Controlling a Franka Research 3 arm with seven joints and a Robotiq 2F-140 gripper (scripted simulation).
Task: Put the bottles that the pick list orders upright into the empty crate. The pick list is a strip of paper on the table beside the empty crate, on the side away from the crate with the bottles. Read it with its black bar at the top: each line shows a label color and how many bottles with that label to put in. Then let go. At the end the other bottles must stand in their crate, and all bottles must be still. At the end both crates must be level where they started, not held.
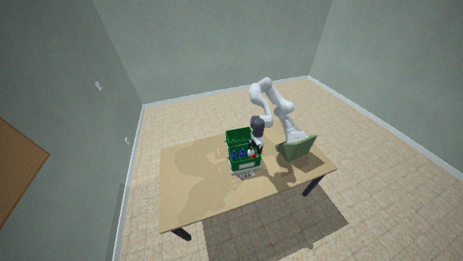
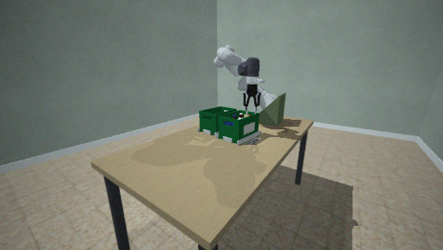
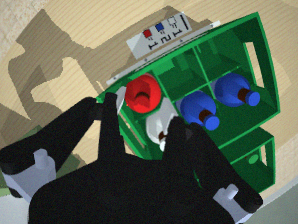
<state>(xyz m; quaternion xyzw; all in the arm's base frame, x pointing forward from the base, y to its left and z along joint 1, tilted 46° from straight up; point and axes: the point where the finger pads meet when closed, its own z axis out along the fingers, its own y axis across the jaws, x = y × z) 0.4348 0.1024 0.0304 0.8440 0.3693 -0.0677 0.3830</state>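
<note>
The red-labelled bottle is 110 mm below my hand, 10 mm to the right of it and 10 mm behind it. From my hand the other things lie so: blue-capped bottle (110 mm below, 100 mm to the right, 80 mm ahead); then pick list (190 mm below, 100 mm ahead, 80 mm to the left); then white-capped bottle (110 mm below, 90 mm to the right, 10 mm behind).
</note>
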